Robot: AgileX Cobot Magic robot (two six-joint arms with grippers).
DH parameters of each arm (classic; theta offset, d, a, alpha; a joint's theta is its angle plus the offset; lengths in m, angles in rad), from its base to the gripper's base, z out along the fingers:
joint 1: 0 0.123 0 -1.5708
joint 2: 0.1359 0 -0.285 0
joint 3: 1.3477 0 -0.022 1.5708
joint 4: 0 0.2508 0 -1.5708
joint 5: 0 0 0.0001 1.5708
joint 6: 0 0.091 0 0
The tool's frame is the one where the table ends.
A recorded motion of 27 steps. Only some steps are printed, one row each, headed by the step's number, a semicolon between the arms.
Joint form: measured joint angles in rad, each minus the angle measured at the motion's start. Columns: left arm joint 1, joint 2, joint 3, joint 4, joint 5, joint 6; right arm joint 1, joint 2, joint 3, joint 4, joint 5, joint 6.
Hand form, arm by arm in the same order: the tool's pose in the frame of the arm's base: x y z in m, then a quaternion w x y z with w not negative. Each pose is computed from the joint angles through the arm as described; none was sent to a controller.
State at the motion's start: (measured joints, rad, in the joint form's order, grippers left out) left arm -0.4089 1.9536 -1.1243 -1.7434 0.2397 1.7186; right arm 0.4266 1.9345 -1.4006 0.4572 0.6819 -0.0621
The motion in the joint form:
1: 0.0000 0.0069 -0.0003 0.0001 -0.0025 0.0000; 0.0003 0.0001 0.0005 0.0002 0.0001 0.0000
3: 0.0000 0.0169 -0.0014 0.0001 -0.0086 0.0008; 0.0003 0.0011 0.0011 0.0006 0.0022 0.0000
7: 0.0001 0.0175 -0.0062 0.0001 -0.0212 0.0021; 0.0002 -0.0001 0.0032 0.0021 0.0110 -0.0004
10: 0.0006 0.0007 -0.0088 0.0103 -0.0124 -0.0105; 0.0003 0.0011 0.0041 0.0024 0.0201 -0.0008
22: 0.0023 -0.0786 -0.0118 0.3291 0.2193 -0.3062; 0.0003 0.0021 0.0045 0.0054 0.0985 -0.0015
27: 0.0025 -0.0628 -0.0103 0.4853 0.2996 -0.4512; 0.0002 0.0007 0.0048 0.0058 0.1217 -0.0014
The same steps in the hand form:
1: 0.3669 -0.1820 0.1574 0.38267 0.21796 0.87666 -0.19371; 0.3659 0.1943 0.2075 0.17744 -0.09379 0.95606 0.21370
3: 0.3676 -0.1818 0.1535 0.37904 0.21714 0.87922 -0.19015; 0.3657 0.1943 0.2069 0.17566 -0.09380 0.95642 0.21357
7: 0.3691 -0.1812 0.1542 0.38157 0.21551 0.87972 -0.18451; 0.3646 0.1941 0.2065 0.17094 -0.09439 0.95716 0.21379
10: 0.3686 -0.1816 0.1618 0.38861 0.21615 0.87525 -0.19025; 0.3637 0.1941 0.2055 0.16561 -0.09542 0.95809 0.21339
22: 0.3472 -0.1929 0.1917 0.35097 0.27619 0.85032 -0.27838; 0.3569 0.1938 0.2030 0.12694 -0.10344 0.96329 0.21276
27: 0.3389 -0.1944 0.1809 0.29446 0.29447 0.86101 -0.29196; 0.3548 0.1935 0.2029 0.11617 -0.10585 0.96442 0.21258

